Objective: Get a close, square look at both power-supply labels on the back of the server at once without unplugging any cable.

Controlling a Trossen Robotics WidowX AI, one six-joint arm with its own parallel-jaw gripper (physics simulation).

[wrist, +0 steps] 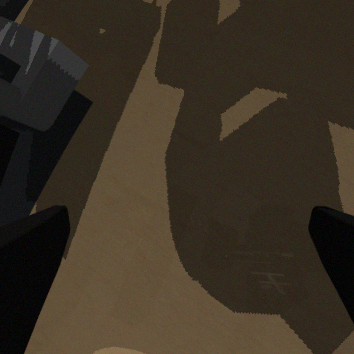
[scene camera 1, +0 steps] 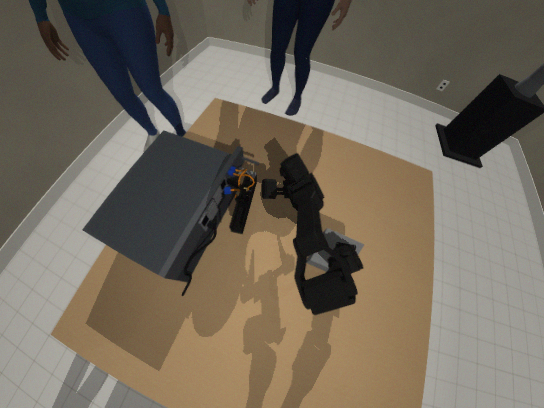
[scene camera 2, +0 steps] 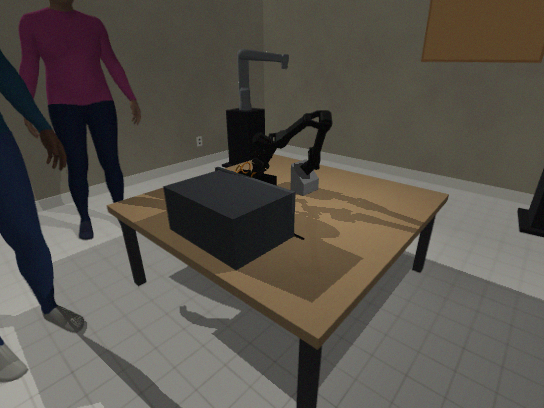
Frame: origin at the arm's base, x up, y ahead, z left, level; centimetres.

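Seen in the pictures: gripper, fingertip midpoint: (wrist: 192, 219) (scene camera 1: 277, 190); arm's base at its link origin: (scene camera 1: 344, 252) (scene camera 2: 306, 168).
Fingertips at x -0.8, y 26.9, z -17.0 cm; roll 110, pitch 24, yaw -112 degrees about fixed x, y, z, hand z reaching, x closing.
Pixels of each thing's middle, then the offset from my fingertips to it. "spot": a spot on its surface instead. Level surfaces: height alone.
- black bar at the middle of its body: (scene camera 1: 244, 198) (scene camera 2: 255, 176) dx +5.1, dy +9.4, dz +8.9 cm
- grey-and-black part at a spot on its surface: (wrist: 45, 85) spot: dx +0.0, dy +9.6, dz -2.6 cm
- wooden table at its surface level: dx -11.4 cm
The dark grey server (scene camera 1: 155, 200) (scene camera 2: 230, 215) lies on the table, its back toward the arm. On the back, blue plugs (scene camera 1: 228, 190) with orange cables (scene camera 1: 245, 181) (scene camera 2: 243, 168) and black cables (scene camera 1: 192, 257) show in scene camera 1. No readable power-supply label shows in any view. My gripper (scene camera 1: 271, 189) (scene camera 2: 259, 167) (wrist: 192, 219) is open and empty, just off the server's back beyond a black bar (scene camera 1: 243, 215) (scene camera 2: 270, 178). The wrist view faces shadowed tabletop; a grey-and-black part (wrist: 45, 85) shows at its upper left, too partial to identify.
The arm's grey base (scene camera 1: 345, 241) (scene camera 2: 304, 185) stands on the wooden table (scene camera 1: 380, 210) (scene camera 2: 395, 200). The black bar lies along the server's back, between it and the gripper. People stand beside the table. A grey arm on a black pedestal (scene camera 1: 492, 120) (scene camera 2: 245, 132) stands beyond it.
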